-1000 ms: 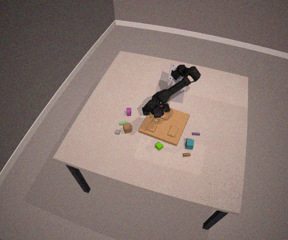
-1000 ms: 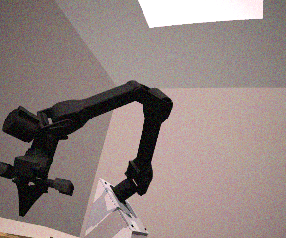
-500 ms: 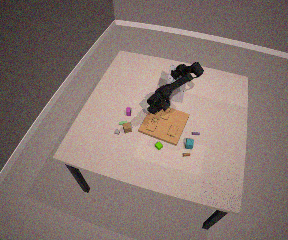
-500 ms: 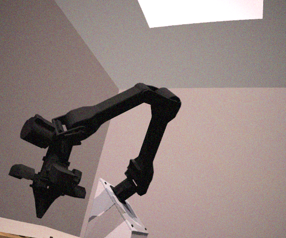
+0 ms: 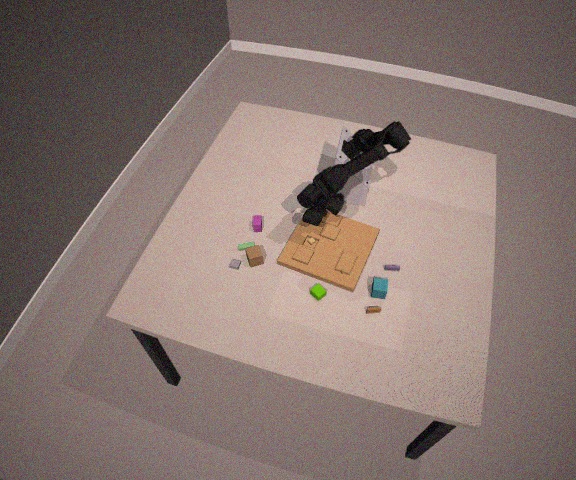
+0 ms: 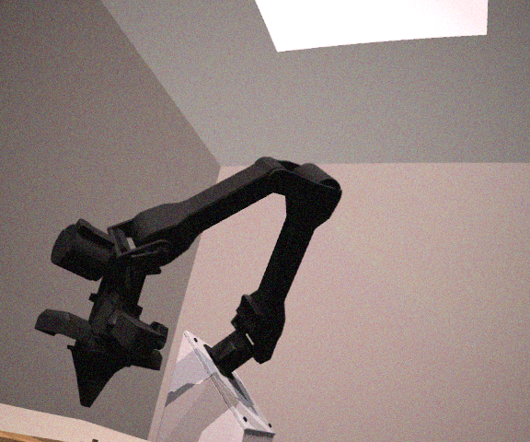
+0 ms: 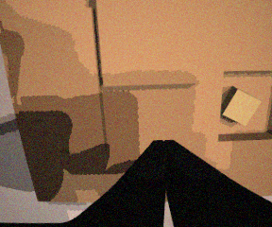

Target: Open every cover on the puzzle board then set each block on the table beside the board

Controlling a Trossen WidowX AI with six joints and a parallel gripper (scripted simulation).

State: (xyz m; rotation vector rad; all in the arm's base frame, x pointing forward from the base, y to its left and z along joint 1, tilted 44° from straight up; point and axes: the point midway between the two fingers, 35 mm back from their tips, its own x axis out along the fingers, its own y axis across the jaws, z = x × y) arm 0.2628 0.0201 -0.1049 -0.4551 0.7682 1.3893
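Now: gripper tip 60 mm above the tan puzzle board, 50 mm to the right of it and 50 mm short of it. Also, from my gripper tip: magenta block: 240 mm to the right, 60 mm below, 20 mm ahead; brown cube: 200 mm to the right, 180 mm ahead, 60 mm below; bright green cube: 270 mm ahead, 70 mm below, 50 mm to the left.
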